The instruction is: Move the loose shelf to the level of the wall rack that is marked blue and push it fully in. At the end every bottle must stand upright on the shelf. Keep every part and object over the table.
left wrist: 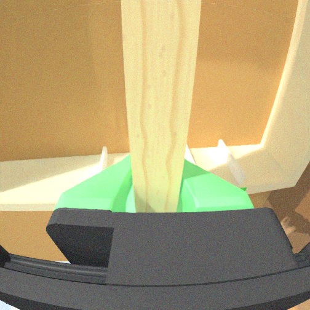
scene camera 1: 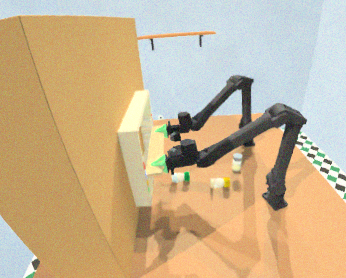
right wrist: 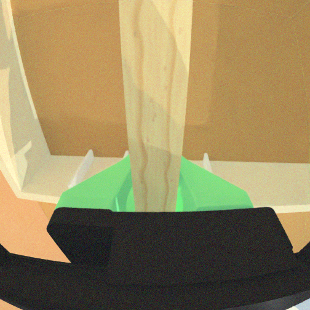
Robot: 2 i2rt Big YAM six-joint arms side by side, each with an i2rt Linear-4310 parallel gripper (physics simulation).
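The pale wooden loose shelf [scene camera 1: 157,143] [left wrist: 161,75] [right wrist: 156,75] is level at the open front of the cream wall rack [scene camera 1: 131,162] [left wrist: 40,182] [right wrist: 265,185]; how far it is inside is hidden. My left gripper [scene camera 1: 159,163] [left wrist: 153,154] is shut on the shelf's lower part in the scene view, my right gripper [scene camera 1: 161,130] [right wrist: 154,154] on its upper part. Tiny coloured marks show on the rack's edge, a blue one [scene camera 1: 146,175] among them. A green-capped bottle [scene camera 1: 180,177] and a yellow-capped bottle [scene camera 1: 220,183] lie on their sides. A grey-capped bottle [scene camera 1: 237,163] stands upright.
The rack is fixed to a tall tan wall [scene camera 1: 80,100]. The three bottles are on the orange-brown table [scene camera 1: 200,240], below and right of the grippers in the scene view. An orange wall shelf [scene camera 1: 177,35] hangs at the back. Chequered floor [scene camera 1: 320,157] shows past the right table edge.
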